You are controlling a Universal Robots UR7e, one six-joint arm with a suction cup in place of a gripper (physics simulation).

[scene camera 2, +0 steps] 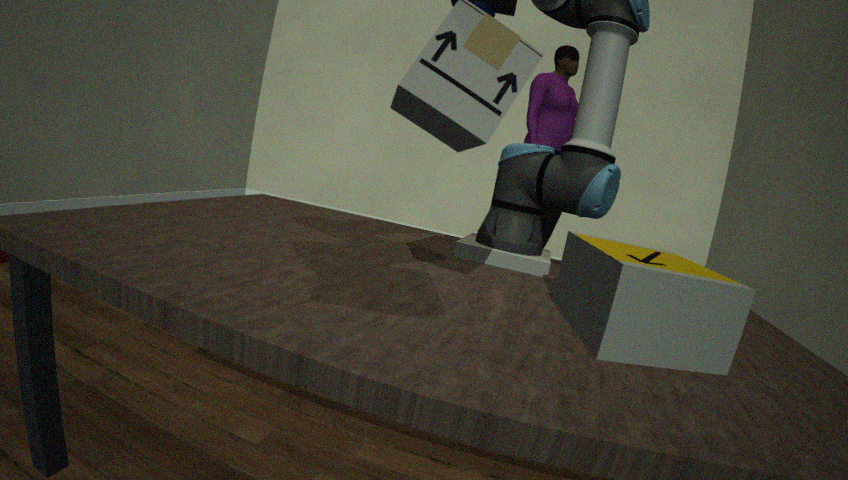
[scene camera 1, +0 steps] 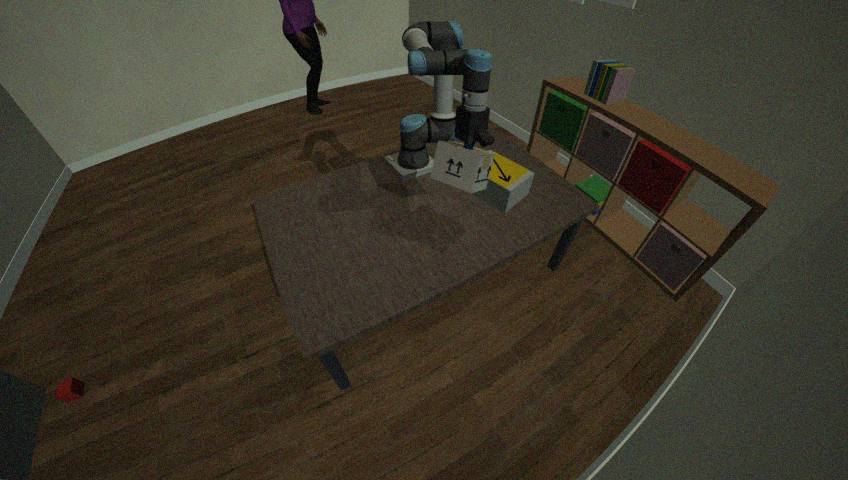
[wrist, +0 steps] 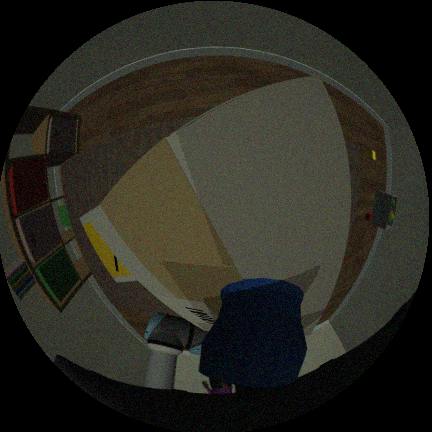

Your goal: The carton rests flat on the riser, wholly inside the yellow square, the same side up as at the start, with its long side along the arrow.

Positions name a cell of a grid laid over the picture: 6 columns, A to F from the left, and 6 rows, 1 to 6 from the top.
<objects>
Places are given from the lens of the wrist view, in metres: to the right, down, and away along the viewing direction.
suction cup (wrist: D5): 0.01, 0.03, 0.02
carton (wrist: D3): 0.01, -0.01, 0.03
</objects>
